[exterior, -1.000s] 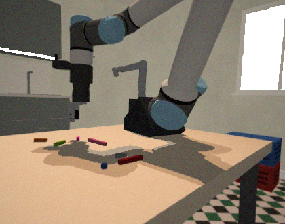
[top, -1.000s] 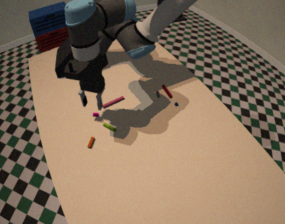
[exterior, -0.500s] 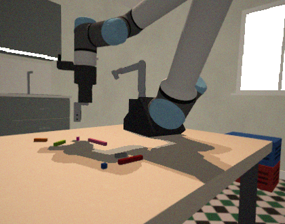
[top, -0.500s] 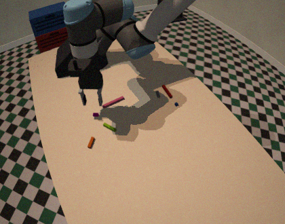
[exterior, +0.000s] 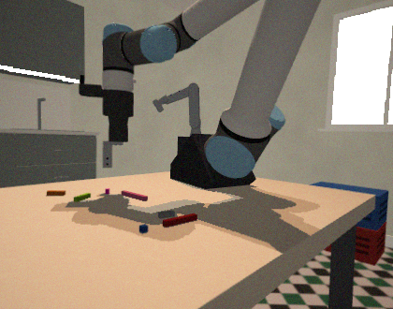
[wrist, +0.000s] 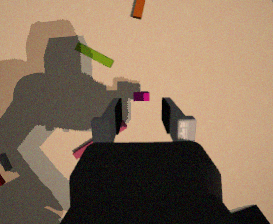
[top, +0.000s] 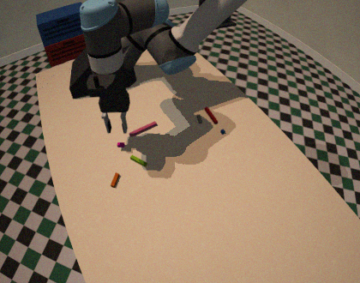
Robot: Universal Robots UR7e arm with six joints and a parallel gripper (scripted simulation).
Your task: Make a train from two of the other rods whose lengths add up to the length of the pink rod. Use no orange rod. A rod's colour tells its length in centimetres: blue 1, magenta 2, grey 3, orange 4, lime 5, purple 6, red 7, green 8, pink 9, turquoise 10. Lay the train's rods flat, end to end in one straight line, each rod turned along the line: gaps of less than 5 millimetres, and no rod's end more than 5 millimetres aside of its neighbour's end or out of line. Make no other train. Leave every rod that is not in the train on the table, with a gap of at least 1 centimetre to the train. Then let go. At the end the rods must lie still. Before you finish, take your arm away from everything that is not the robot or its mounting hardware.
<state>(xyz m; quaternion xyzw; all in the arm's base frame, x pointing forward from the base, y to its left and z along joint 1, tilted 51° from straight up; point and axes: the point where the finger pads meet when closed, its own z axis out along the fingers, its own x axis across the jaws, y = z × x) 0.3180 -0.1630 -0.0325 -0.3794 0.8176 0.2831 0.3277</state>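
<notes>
My gripper is now 8 cm above the magenta rod. Round my hand: lime rod 8 cm below, 8 cm ahead, 2 cm to the left; pink rod 8 cm to the left, 8 cm below, 2 cm behind; orange rod 10 cm ahead, 8 cm below, 6 cm to the right.
</notes>
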